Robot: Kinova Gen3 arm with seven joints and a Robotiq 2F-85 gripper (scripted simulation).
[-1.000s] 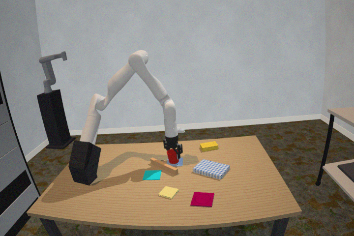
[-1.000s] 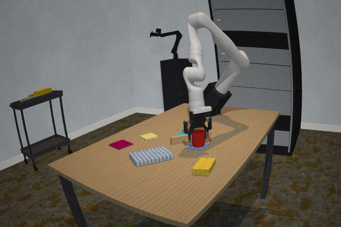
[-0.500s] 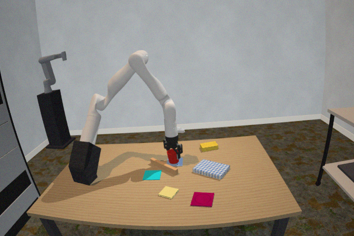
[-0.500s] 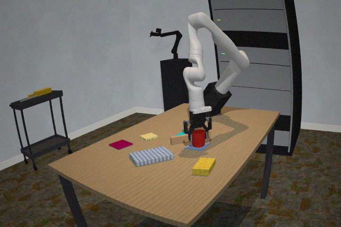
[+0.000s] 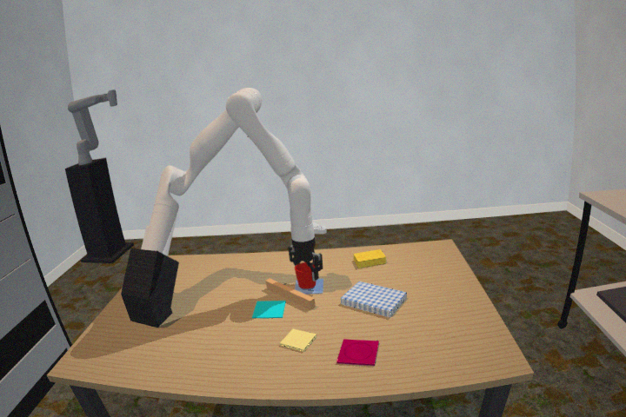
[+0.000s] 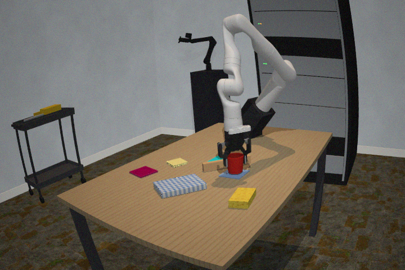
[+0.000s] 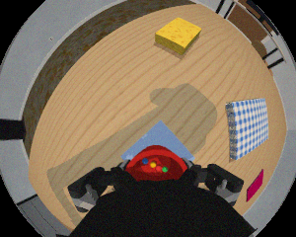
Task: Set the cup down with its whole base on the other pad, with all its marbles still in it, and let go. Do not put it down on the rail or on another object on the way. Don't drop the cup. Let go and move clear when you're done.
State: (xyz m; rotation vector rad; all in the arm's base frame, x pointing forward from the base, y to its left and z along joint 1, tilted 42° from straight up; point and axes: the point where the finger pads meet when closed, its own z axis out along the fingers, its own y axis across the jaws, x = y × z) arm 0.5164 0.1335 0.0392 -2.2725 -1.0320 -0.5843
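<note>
My hand is 80 mm to the left of the wooden rail, 50 mm past it and 40 mm above it. Round my hand: red cup 20 mm below.
</note>
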